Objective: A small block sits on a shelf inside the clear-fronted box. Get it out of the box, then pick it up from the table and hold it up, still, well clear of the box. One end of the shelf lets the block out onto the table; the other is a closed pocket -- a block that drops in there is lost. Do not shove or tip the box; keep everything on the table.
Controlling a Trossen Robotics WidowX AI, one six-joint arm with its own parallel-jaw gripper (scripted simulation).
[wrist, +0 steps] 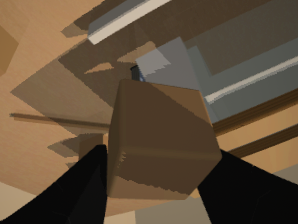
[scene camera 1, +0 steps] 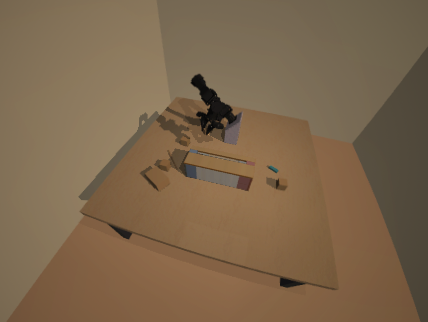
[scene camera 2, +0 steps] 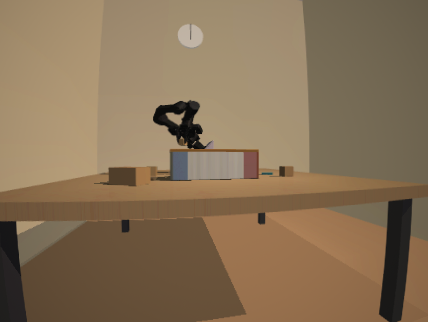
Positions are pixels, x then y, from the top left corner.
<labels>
clear-fronted box: wrist 238, 66; scene camera 1; scene camera 2
same spot on clear-fronted box: [scene camera 2: 185, 164] = [scene camera 1: 194, 171]
</labels>
